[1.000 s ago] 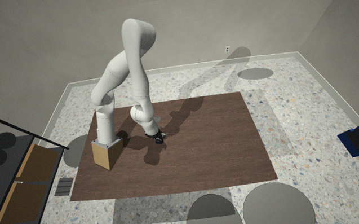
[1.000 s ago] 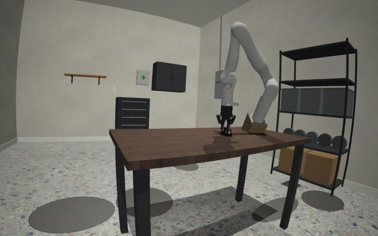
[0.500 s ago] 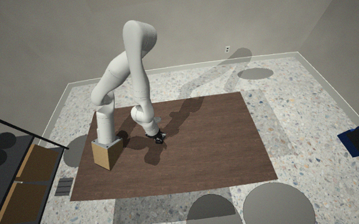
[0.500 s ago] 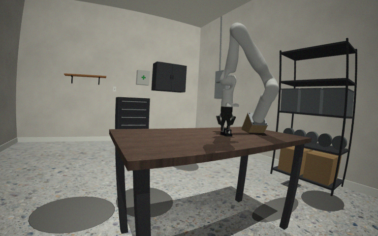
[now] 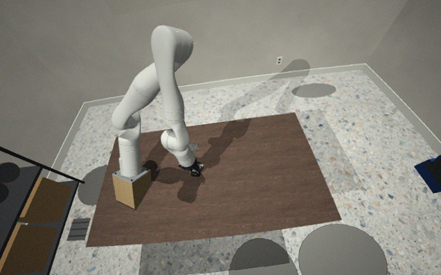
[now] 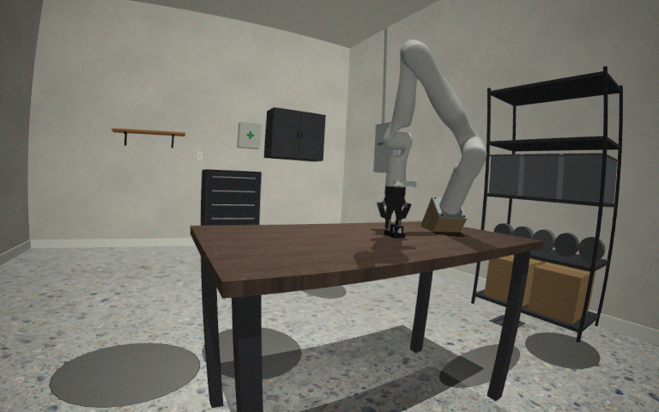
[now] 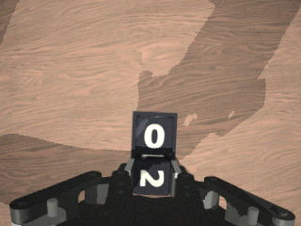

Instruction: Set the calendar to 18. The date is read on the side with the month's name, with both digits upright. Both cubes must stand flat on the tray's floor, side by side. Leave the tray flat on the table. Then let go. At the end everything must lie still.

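Right now the black calendar tray is 30 mm below my hand and 20 mm to the left of it.
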